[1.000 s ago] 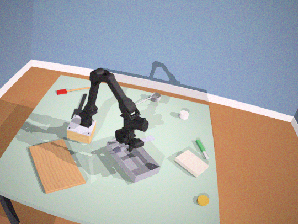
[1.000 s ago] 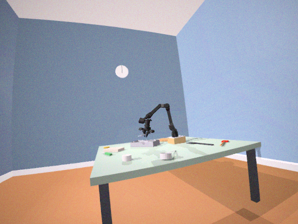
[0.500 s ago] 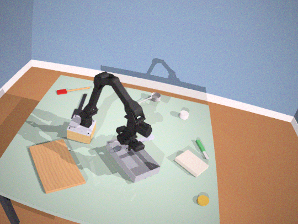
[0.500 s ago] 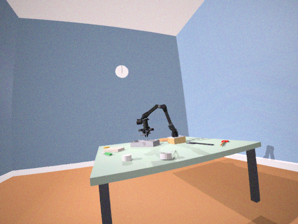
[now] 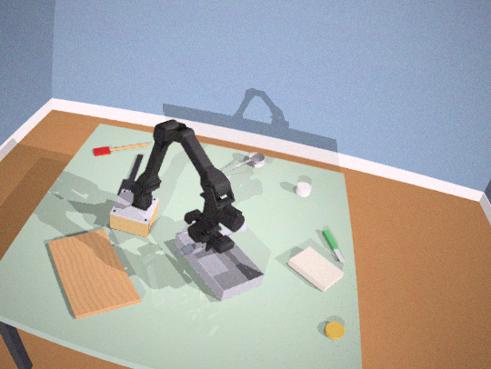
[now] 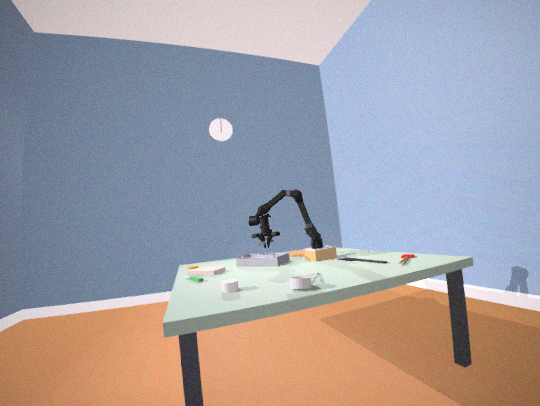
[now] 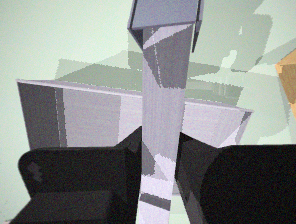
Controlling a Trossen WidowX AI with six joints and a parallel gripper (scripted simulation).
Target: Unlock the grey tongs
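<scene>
The wooden board lies 35 cm behind my gripper tip, 19 cm to the right of it and 9 cm below it. The rest, counted from my gripper tip: yellow disc 49 cm ahead, 14 cm to the right, 9 cm below; cream block 39 cm ahead, 14 cm to the left, 8 cm below; grey roasting tin 4 cm ahead, 4 cm to the left, 7 cm below.
</scene>
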